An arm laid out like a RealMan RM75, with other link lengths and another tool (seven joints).
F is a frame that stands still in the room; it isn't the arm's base.
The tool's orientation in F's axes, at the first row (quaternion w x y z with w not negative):
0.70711, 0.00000, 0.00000, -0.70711
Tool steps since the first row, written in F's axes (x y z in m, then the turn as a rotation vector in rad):
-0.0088, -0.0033, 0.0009, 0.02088, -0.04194, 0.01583
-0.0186, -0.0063, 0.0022, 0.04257, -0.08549, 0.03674
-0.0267, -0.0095, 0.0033, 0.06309, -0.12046, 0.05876
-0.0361, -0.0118, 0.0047, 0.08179, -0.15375, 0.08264
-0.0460, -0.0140, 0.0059, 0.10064, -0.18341, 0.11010
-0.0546, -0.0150, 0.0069, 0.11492, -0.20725, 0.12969
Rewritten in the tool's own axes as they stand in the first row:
0.0033, -0.0088, 0.0009, 0.04194, 0.02088, 0.01583
0.0063, -0.0186, 0.0022, 0.08549, 0.04257, 0.03674
0.0095, -0.0267, 0.0033, 0.12046, 0.06309, 0.05876
0.0118, -0.0361, 0.0047, 0.15375, 0.08179, 0.08264
0.0140, -0.0460, 0.0059, 0.18341, 0.10064, 0.11010
0.0150, -0.0546, 0.0069, 0.20725, 0.11492, 0.12969

